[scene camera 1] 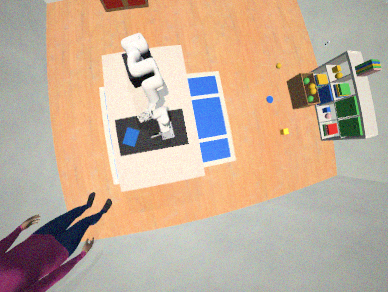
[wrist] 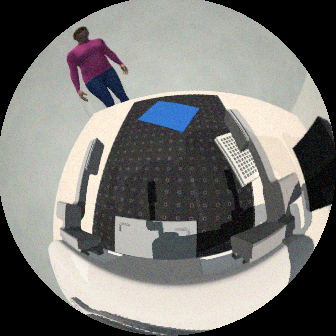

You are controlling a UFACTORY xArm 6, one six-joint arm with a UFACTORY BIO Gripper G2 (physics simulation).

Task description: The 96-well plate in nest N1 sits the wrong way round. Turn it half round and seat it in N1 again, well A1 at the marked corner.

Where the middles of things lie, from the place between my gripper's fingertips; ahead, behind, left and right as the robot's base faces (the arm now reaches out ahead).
Labels:
Right now the light grey nest [wrist: 147, 238] is 60 mm ahead of my hand, 150 mm to the left of it and 120 mm below it. Also, from my hand: white 96-well plate [wrist: 241, 162] 170 mm behind, 10 mm to the right, 120 mm below; then flat blue rectangle [wrist: 176, 116] 10 mm behind, 210 mm to the right, 130 mm below.

